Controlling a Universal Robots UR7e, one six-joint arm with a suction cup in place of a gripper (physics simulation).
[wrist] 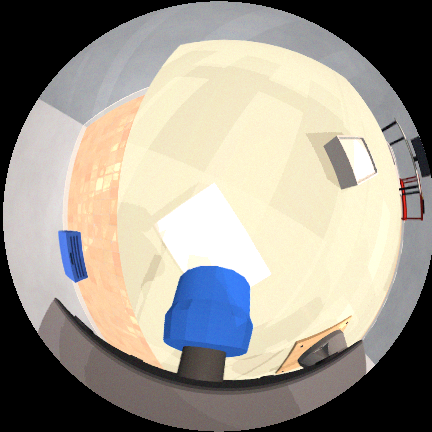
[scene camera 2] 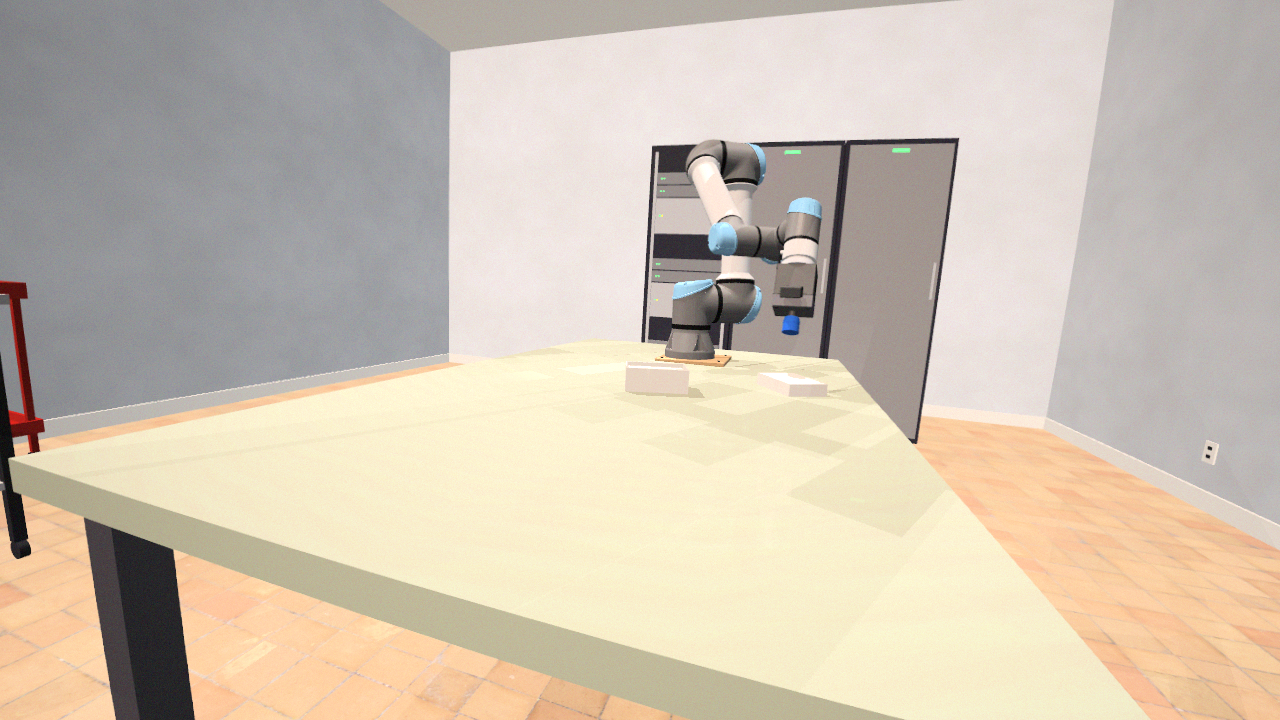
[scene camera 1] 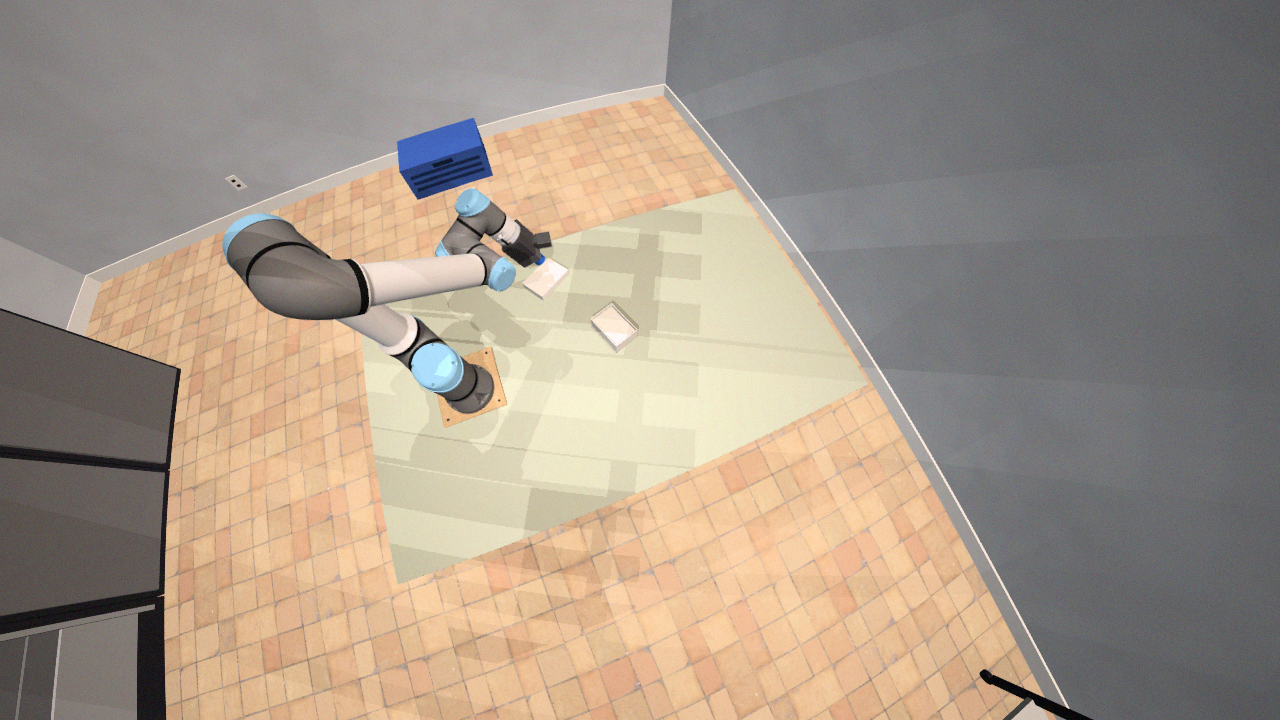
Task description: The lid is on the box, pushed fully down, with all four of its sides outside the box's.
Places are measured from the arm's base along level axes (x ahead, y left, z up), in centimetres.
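Where they show: hand at its tool point: (wrist: 213,290) (scene camera 2: 790,332) (scene camera 1: 540,260); arm's base at its link origin: (wrist: 320,347) (scene camera 2: 689,356) (scene camera 1: 470,389).
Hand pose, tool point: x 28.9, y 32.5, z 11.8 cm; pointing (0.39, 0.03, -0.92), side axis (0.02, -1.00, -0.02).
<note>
Each offset is from my tool point to the centre of the thing. Level surfaces: height alone.
The white lid @[dx -0.5, dy +1.1, dz -11.3 cm] (scene camera 1: 543,281) (scene camera 2: 793,385) (wrist: 215,225) lies flat on the table, its plain broad face up. The whitish box @[dx +18.1, dy -23.3, dz -10.3 cm] (scene camera 1: 613,325) (scene camera 2: 657,379) (wrist: 341,163) stands upright and open at the top, apart from the lid; its rim and inner floor show in the wrist view. My gripper, a blue suction cup (scene camera 1: 540,260) (scene camera 2: 790,325) (wrist: 212,282), is open and holds nothing. It hangs above the lid with a gap below it in the second scene view. In the wrist view the cup hides the lid's near part.
The pale table @[dz -12.7 cm] (scene camera 1: 751,367) (scene camera 2: 537,501) (wrist: 235,65) bears both parts and the arm's wooden base plate (scene camera 1: 497,394) (wrist: 295,355). A blue cabinet (scene camera 1: 444,157) (wrist: 73,255) stands on the floor beyond the table's edge. Grey cabinets (scene camera 2: 897,268) stand behind the arm.
</note>
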